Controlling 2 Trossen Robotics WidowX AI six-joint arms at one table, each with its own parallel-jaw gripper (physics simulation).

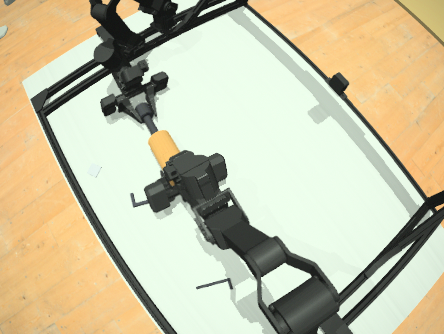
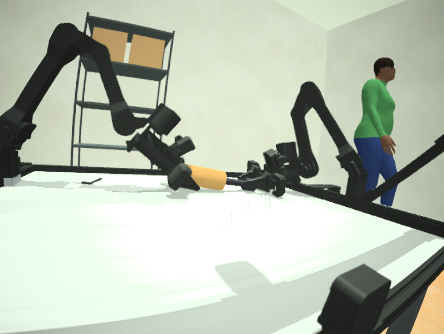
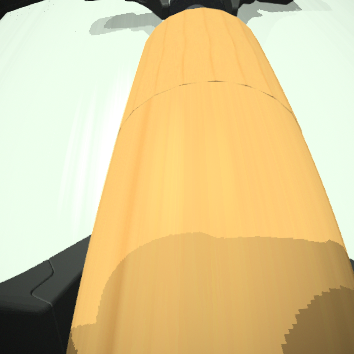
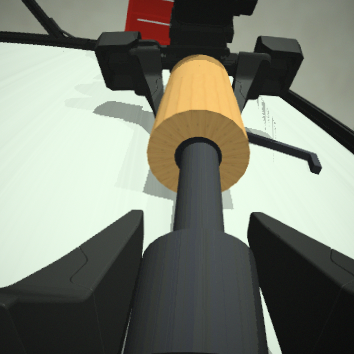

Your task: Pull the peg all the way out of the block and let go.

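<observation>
The orange cylindrical block is tilted slightly above the table. My left gripper is shut on the block around its far part from the peg. The dark peg has its shaft in the hole of the block's end face, with a stretch of shaft and the thick head outside. My right gripper is shut on the peg's thick head, a finger against each side. How deep the shaft reaches inside is hidden.
Two L-shaped dark keys lie on the table: one key beside the left gripper, another key nearer the left arm's base. A small pale square lies near the edge. A black box sits on the frame rail.
</observation>
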